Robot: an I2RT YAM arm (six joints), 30 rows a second.
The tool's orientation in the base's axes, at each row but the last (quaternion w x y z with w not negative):
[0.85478 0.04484 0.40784 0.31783]
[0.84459 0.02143 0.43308 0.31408]
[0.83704 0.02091 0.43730 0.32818]
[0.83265 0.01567 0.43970 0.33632]
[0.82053 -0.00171 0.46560 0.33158]
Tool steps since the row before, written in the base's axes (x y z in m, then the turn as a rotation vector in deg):
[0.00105 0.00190 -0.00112 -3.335 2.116 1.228]
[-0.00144 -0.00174 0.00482 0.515 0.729 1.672]
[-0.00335 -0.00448 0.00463 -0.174 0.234 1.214]
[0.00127 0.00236 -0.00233 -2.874 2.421 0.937]
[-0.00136 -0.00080 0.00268 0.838 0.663 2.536]
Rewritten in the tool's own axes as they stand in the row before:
[0.00234 0.00060 0.00037 -1.146 3.783 -1.219]
[-0.00503 0.00083 0.00152 -0.580 0.836 1.599]
[-0.00722 -0.00024 -0.00077 -0.809 0.667 0.678]
[0.00353 0.00038 0.00015 -0.399 3.744 -0.908]
[-0.00296 0.00094 0.00023 -1.290 0.836 2.282]

